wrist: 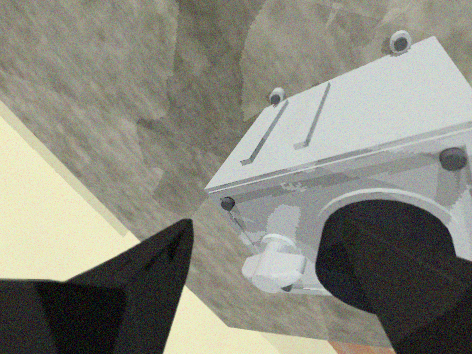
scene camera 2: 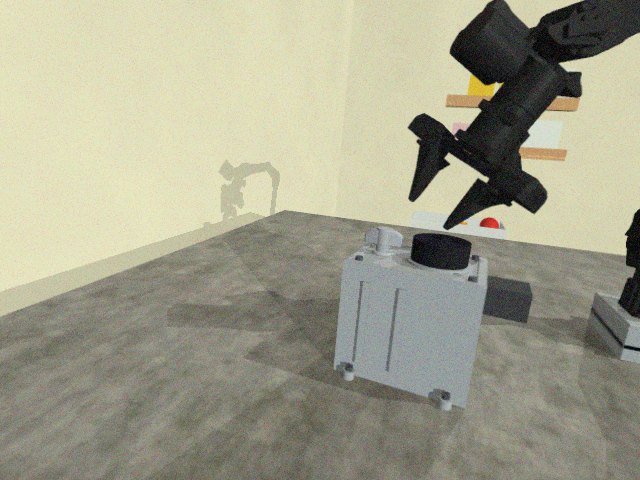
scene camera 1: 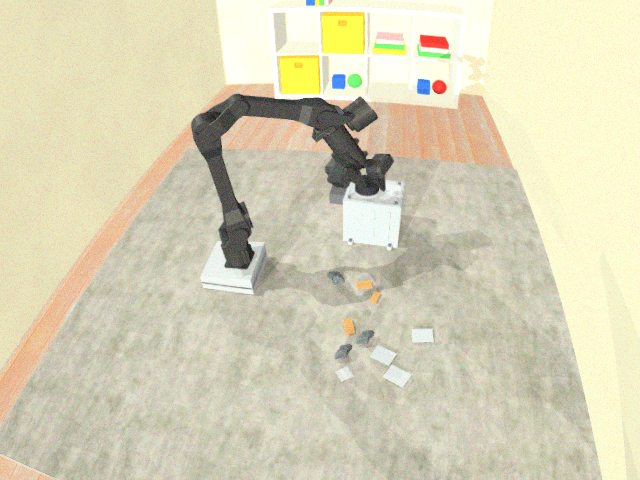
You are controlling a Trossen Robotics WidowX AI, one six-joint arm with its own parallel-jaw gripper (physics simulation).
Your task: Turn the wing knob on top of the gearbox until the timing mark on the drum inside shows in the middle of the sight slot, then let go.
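Frame: origin at the arm's base, x right, y ahead, z up, level; metres.
Seen in the pictures: gripper, between the fingertips: (wrist: pixel 267 228) (scene camera 2: pixel 427 214) (scene camera 1: pixel 374 189); arm's base, origin of its link: (scene camera 1: pixel 239 259).
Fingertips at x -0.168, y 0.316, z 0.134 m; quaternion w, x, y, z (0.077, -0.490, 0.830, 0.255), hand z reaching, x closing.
Offsets run from my fingertips to a thing's top centre. "spot": to the spot under its first point. Level surfaces: height alone.
The pale grey gearbox {dz -0.010, dx -0.061, dy -0.026 m} (scene camera 1: pixel 371 222) (scene camera 2: pixel 418 330) (wrist: pixel 390 90) stands upright on the mat. Its light wing knob {dz -0.010, dx -0.059, dy +0.041 m} (scene camera 2: pixel 383 239) (wrist: pixel 272 267) rises from one end of the top, beside a thick black round cap {spot: dz -0.019, dx -0.030, dy -0.024 m} (scene camera 1: pixel 366 188) (scene camera 2: pixel 440 251) (wrist: pixel 425 220). In scene camera 1 the knob is hard to make out near the finger. My gripper (scene camera 1: pixel 373 181) (scene camera 2: pixel 429 213) (wrist: pixel 267 228) is open and empty, tilted above the top. One fingertip hangs above the cap; the other is higher, between cap and knob in scene camera 2. Neither touches the knob. I cannot make out the sight slot or timing mark.
A dark block {spot: dz -0.056, dx -0.042, dy -0.102 m} (scene camera 1: pixel 337 194) (scene camera 2: pixel 509 299) adjoins the gearbox's arm-base side. Orange pieces {dz -0.175, dx +0.155, dy +0.000 m} (scene camera 1: pixel 363 285), dark winged pieces {dz -0.154, dx +0.153, dy -0.072 m} (scene camera 1: pixel 336 277) and pale plates {dz -0.179, dx +0.291, dy +0.155 m} (scene camera 1: pixel 422 335) lie on the grey mat {dz -0.181 m} (scene camera 1: pixel 180 387). A white shelf unit (scene camera 1: pixel 367 54) stands behind.
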